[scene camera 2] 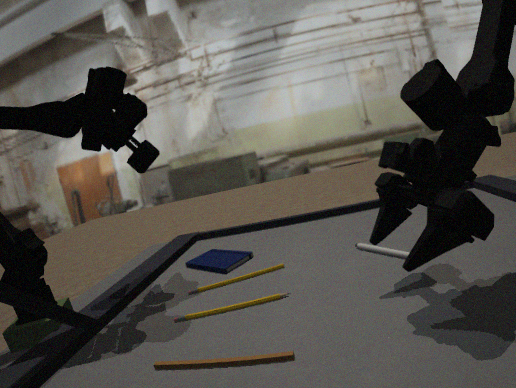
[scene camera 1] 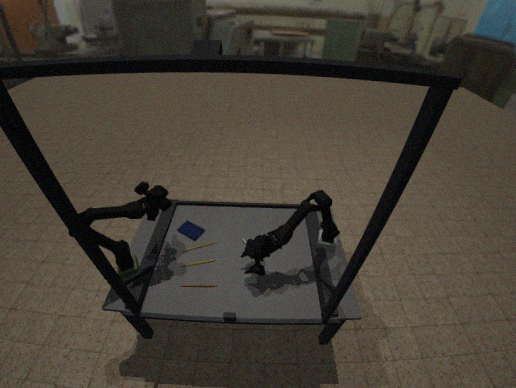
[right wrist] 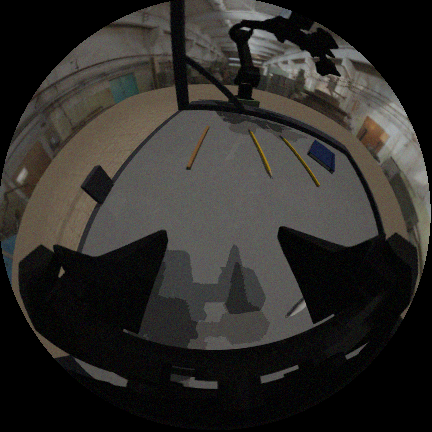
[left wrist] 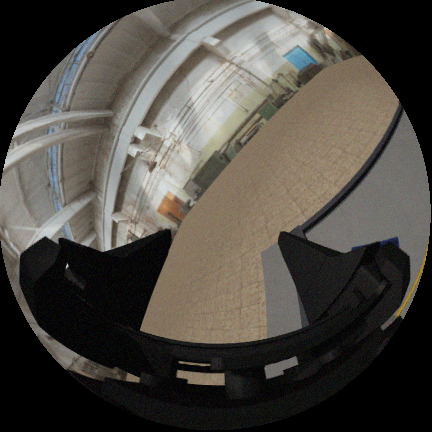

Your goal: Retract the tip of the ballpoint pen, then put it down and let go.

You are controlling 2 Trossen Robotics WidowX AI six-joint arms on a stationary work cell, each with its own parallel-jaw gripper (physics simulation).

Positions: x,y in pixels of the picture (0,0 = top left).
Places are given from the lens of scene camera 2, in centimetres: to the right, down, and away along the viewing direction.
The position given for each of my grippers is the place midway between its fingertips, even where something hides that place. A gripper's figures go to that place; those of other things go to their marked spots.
my left gripper (scene camera 2: 130,140): -30, -13, 68
my right gripper (scene camera 2: 387,255): 16, 8, 36
green base (scene camera 2: 27,335): -40, 24, 43
dark frame (scene camera 2: 23,300): -32, 14, 34
The marked spots on the dark frame and the green base are 16 cm apart.
